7 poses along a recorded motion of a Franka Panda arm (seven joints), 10 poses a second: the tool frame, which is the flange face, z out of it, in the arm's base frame.
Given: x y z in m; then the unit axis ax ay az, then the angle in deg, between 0 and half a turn.
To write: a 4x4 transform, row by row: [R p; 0 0 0 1], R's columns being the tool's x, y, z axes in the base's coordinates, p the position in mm. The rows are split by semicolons. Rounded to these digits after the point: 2 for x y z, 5 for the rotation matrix.
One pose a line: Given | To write
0.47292 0.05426 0.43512 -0.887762 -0.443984 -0.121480 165.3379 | 0.58314 0.80622 0.09980 472.92; 0.74472 -0.57961 0.33082 54.26; 0.32456 -0.11859 -0.93840 435.12; 0 0 0 1
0.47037 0.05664 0.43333 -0.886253 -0.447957 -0.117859 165.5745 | 0.57765 0.81085 0.09402 470.37; 0.75213 -0.57347 0.32471 56.64; 0.31721 -0.11686 -0.94113 433.33; 0 0 0 1
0.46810 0.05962 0.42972 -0.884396 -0.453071 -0.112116 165.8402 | 0.57093 0.81664 0.08446 468.10; 0.76179 -0.56531 0.31640 59.62; 0.30613 -0.11630 -0.94486 429.72; 0 0 0 1
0.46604 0.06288 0.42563 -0.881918 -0.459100 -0.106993 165.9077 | 0.56225 0.82364 0.07409 466.04; 0.77154 -0.55470 0.31150 62.88; 0.29766 -0.11797 -0.94735 425.63; 0 0 0 1
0.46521 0.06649 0.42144 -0.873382 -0.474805 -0.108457 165.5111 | 0.53314 0.84332 0.06764 465.21; 0.78905 -0.52449 0.31987 66.49; 0.30523 -0.11716 -0.94504 421.44; 0 0 0 1
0.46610 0.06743 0.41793 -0.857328 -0.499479 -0.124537 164.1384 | 0.48011 0.87417 0.07296 466.10; 0.80609 -0.47247 0.35636 67.43; 0.34599 -0.11228 -0.93150 417.93; 0 0 0 1
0.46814 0.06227 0.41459 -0.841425 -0.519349 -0.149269 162.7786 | 0.42908 0.89859 0.09181 468.14; 0.81020 -0.42781 0.40069 62.27; 0.39933 -0.09755 -0.91160 414.59; 0 0 0 1
